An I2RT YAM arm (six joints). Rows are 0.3 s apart.
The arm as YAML. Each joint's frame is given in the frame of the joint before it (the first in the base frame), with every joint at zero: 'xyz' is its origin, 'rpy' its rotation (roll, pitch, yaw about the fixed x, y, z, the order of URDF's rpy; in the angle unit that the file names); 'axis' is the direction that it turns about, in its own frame. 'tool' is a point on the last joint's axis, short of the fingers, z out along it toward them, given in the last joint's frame.
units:
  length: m
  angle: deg
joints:
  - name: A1
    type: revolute
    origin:
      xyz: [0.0, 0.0, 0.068]
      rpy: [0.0, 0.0, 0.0]
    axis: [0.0, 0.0, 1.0]
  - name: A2
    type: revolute
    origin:
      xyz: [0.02, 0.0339, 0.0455]
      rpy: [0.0, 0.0, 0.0]
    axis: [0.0, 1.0, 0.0]
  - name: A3
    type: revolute
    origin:
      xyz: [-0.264, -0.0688, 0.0]
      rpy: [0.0, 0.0, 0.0]
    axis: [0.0, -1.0, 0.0]
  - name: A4
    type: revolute
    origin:
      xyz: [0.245, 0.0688, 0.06]
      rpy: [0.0, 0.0, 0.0]
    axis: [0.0, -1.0, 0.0]
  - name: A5
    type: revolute
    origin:
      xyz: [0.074, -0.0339, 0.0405]
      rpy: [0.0, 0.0, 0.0]
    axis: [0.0, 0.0, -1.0]
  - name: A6
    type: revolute
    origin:
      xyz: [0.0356, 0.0, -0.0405]
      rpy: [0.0, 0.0, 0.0]
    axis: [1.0, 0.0, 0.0]
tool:
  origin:
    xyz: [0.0, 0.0, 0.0]
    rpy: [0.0, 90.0, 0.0]
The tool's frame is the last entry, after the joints.
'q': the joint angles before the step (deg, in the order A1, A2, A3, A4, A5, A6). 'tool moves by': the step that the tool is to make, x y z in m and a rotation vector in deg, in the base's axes. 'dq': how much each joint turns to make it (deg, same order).
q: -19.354, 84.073, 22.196, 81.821, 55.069, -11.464
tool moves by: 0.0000, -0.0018, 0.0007, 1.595, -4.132, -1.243
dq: -0.235, 0.041, 0.465, -0.573, 1.928, 4.237
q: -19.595, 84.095, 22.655, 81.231, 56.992, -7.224
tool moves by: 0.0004, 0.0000, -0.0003, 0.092, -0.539, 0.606
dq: -0.007, 0.017, -0.001, -0.205, -0.487, 0.836
